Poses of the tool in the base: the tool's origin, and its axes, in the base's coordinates. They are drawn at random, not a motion.
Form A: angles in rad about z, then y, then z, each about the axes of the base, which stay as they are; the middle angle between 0 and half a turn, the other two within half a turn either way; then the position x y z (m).
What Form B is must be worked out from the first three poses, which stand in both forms.
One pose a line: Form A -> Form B
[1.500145 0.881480 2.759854 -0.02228 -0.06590 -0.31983] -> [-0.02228 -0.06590 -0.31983 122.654 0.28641 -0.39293 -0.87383]
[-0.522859 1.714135 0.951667 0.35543 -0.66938 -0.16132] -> [0.35543 -0.66938 -0.16132 100.466 -0.66113 0.72805 0.18121]
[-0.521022 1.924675 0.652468 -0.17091 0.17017 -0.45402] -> [-0.17091 0.17017 -0.45402 110.448 -0.55307 0.83188 0.04570]
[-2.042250 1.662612 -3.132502 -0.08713 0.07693 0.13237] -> [-0.08713 0.07693 0.13237 110.076 -0.46745 -0.77084 0.43277]
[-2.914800 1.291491 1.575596 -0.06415 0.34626 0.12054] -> [-0.06415 0.34626 0.12054 102.460 -0.60289 -0.48197 -0.63579]
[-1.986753 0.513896 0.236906 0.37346 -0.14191 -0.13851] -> [0.37346 -0.14191 -0.13851 103.366 -0.29038 0.14349 -0.94609]
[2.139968 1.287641 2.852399 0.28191 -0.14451 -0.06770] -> [0.28191 -0.14451 -0.06770 100.576 0.27211 -0.73131 -0.62541]
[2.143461 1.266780 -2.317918 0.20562 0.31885 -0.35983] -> [0.20562 0.31885 -0.35983 73.172 0.78456 -0.60876 -0.11781]
